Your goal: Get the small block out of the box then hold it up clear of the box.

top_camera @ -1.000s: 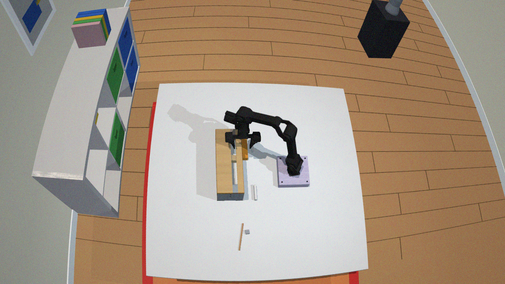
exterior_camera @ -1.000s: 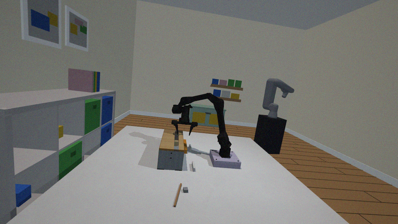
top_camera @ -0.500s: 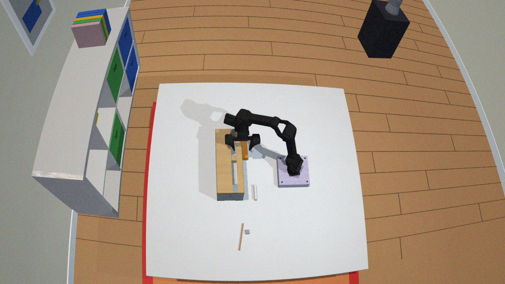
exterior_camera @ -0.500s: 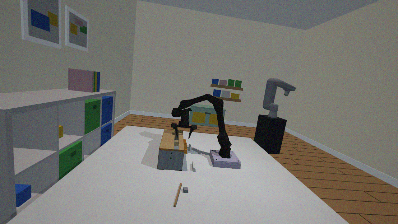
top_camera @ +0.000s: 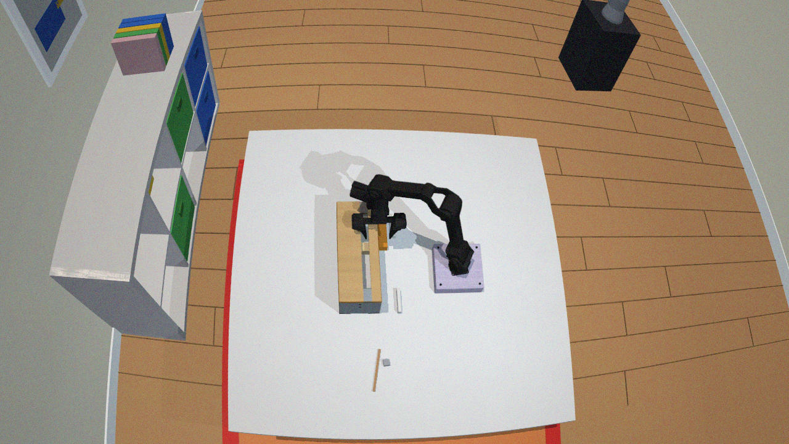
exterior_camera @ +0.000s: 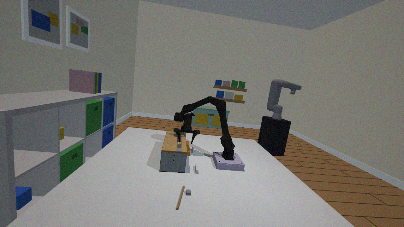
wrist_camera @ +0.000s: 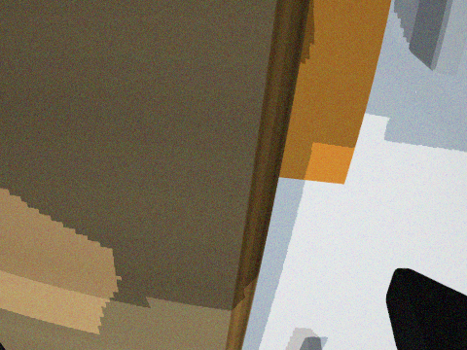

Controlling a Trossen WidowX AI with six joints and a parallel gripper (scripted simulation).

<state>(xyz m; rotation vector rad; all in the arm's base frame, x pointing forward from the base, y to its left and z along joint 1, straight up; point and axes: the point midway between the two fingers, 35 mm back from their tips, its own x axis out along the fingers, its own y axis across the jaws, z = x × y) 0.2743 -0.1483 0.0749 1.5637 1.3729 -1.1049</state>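
Now: the tan block 5 cm ahead of my gripper tip and 3 cm to the left of it. The rest, counted from my gripper tip: box: 4 cm ahead, 6 cm to the left, 2 cm below; then grey cube: 5 cm ahead, 45 cm to the left, 8 cm below; then thin wooden stick: 8 cm ahead, 47 cm to the left, 8 cm below.
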